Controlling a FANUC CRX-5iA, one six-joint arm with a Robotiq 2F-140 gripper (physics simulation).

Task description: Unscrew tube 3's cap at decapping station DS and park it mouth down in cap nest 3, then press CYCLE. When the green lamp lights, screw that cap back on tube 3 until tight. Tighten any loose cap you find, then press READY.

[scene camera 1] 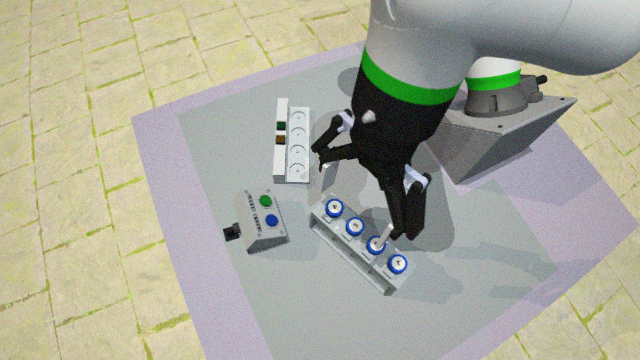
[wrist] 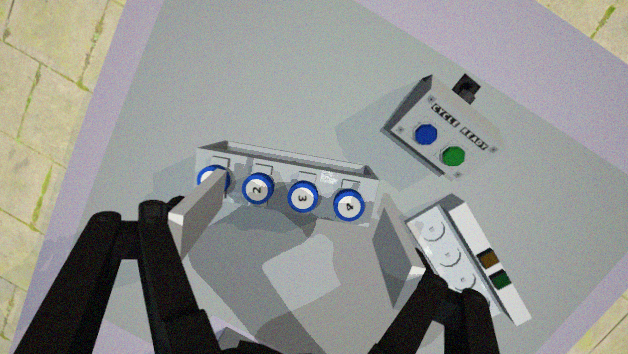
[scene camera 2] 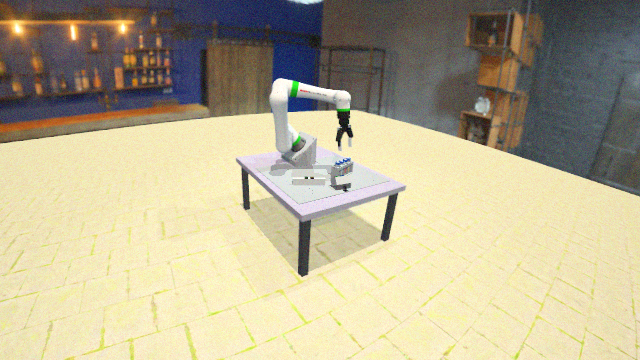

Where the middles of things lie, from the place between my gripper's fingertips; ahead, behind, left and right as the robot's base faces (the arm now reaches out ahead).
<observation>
Now: hand 20 mm past the cap 3 (wrist: 302, 197), 10 mm to the left of it and 100 mm above it. Round my hand: cap 2 (wrist: 257, 188): 50 mm behind, 40 mm to the left, 110 mm below; grey button box (scene camera 1: 257, 235): 160 mm ahead, 110 mm to the right, 180 mm below; cap 4 (wrist: 348, 204): 50 mm to the right, 100 mm below.
</observation>
